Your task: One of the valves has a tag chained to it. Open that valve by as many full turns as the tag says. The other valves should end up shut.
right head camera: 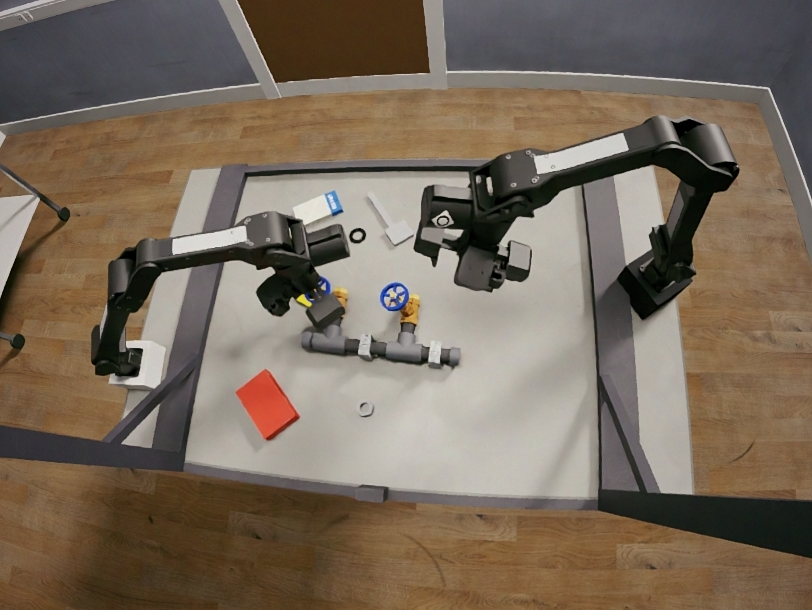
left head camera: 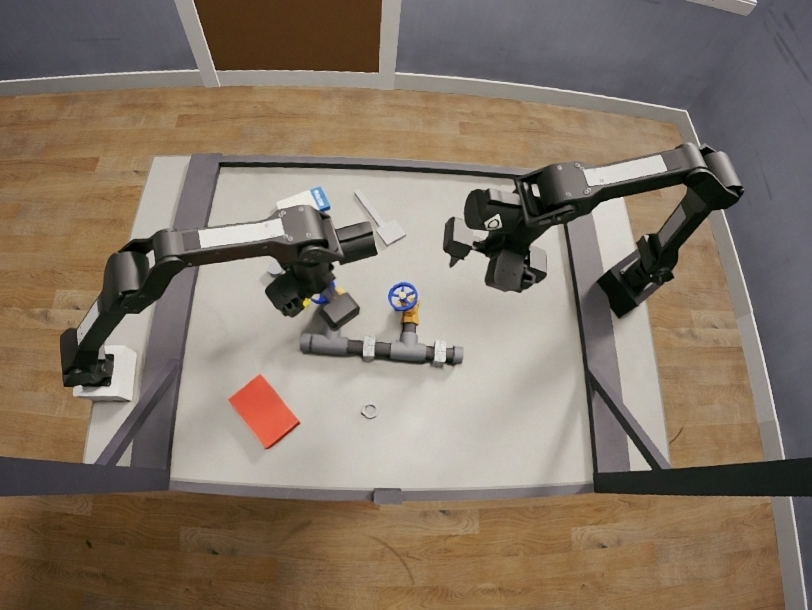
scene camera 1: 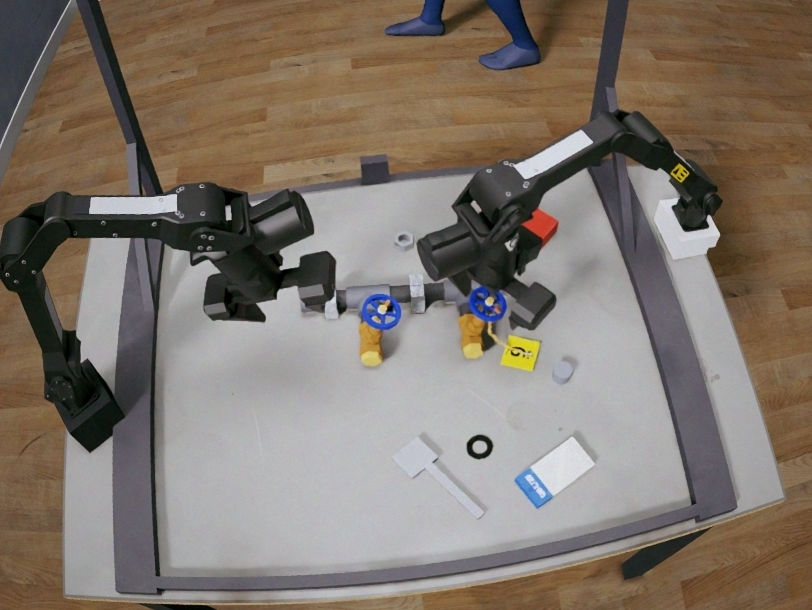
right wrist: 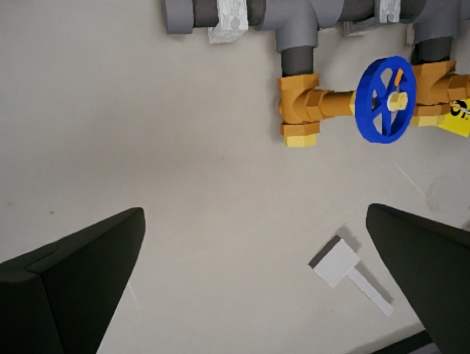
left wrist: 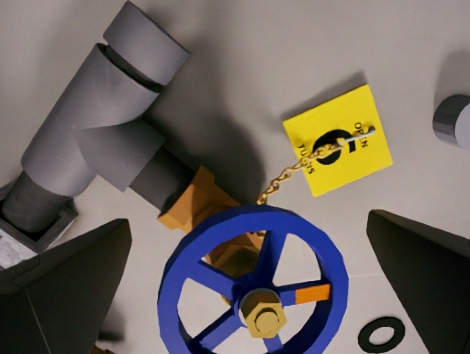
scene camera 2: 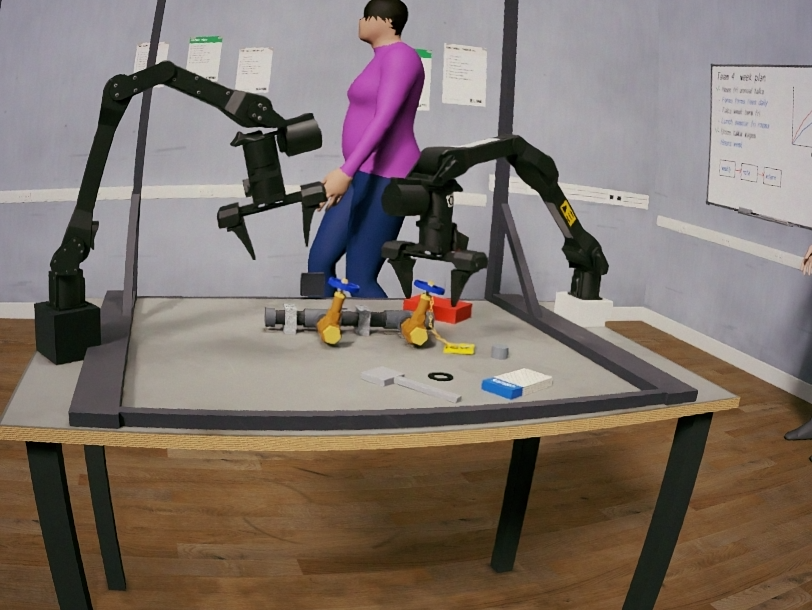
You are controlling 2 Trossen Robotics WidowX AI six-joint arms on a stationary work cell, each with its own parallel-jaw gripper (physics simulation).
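Frame: origin at the left arm's base, x ahead, y left, z up, level; metres.
Where they show: left gripper, fingertip midpoint: (right head camera: 317, 298) (left head camera: 318, 297) (scene camera 1: 490, 311) (left wrist: 249, 226) (scene camera 2: 430, 303); right gripper, fingertip midpoint: (left head camera: 472, 273) (scene camera 1: 293, 314) (right wrist: 255, 216) (scene camera 2: 280, 252); left arm's base, origin of the base link: (right head camera: 129, 362) (left head camera: 98, 370) (scene camera 1: 690, 217) (scene camera 2: 585, 297); right arm's base, origin of the base link: (right head camera: 660, 273) (left head camera: 637, 276) (scene camera 1: 78, 395) (scene camera 2: 66, 305).
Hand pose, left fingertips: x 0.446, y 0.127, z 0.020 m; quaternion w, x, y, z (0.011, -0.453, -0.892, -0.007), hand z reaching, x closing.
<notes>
Each offset is from my left fingertips to the centre of the thing. "*": to the spot under its first point.
The tagged valve {* dx +0.031, dy +0.009, dz -0.023 m} (scene camera 1: 471, 328) (scene camera 2: 416, 329) has a blue handwheel with an orange-marked spoke, pointing right in the left wrist view. Its chained yellow tag {dx -0.044, dy +0.041, dz -0.073 m} (scene camera 1: 512, 360) (left wrist: 370, 155) (scene camera 2: 458, 349) reads OPEN and TURNS around a digit that looks like 5, partly covered by the chain. My left gripper (scene camera 2: 431, 300) (left wrist: 249, 226) is open, its fingers around that handwheel without gripping it. The other valve {* dx +0.180, dy -0.007, dz -0.024 m} (scene camera 1: 370, 338) (scene camera 2: 331, 328) (right wrist: 297, 100) has no tag; its orange mark is above the hub in the right wrist view. My right gripper (scene camera 2: 280, 251) (right wrist: 255, 216) is open and empty, raised away from this valve.
Both valves branch from a grey pipe {* dx +0.168, dy -0.106, dz -0.034 m} (left head camera: 408, 352) held by clamps. A red box {dx -0.114, dy -0.205, dz -0.061 m} (left head camera: 263, 410) and a nut {dx +0.090, dy -0.209, dz -0.068 m} (left head camera: 368, 411) lie near it. A grey mallet {dx +0.124, dy +0.228, dz -0.071 m} (scene camera 1: 415, 456), black ring {dx +0.056, dy +0.181, dz -0.075 m} (scene camera 1: 470, 447), white-and-blue box {dx -0.044, dy +0.255, dz -0.069 m} (scene camera 1: 569, 462) and grey cylinder {dx -0.099, dy +0.095, dz -0.066 m} (scene camera 1: 562, 372) lie across the pipe's valve side.
</notes>
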